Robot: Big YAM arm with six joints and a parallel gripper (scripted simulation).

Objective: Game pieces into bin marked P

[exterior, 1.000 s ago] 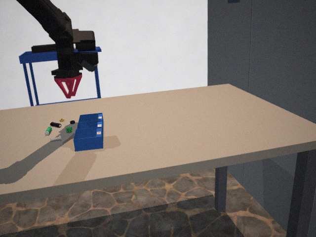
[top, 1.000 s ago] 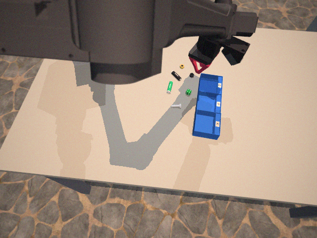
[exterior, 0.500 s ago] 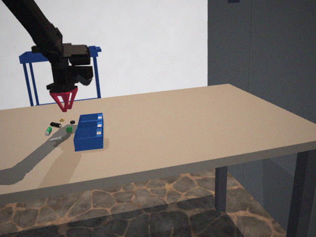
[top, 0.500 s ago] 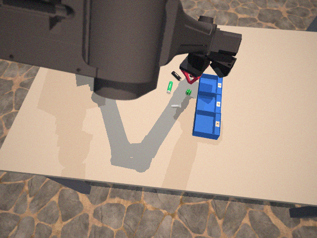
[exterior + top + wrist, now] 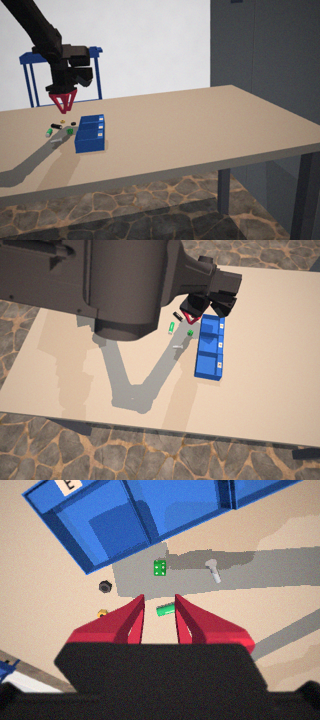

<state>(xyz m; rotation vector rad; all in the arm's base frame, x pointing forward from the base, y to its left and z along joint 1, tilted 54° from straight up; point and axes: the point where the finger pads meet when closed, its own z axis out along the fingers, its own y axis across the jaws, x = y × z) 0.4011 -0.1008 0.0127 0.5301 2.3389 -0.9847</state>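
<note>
Now: the green die 8 cm below my hand. From my hand the other things lie so: blue bin 7 cm below, 7 cm ahead, 6 cm to the right; bolt 8 cm below, 6 cm to the right, 4 cm behind; green battery 8 cm below, 7 cm behind, 2 cm to the left.
</note>
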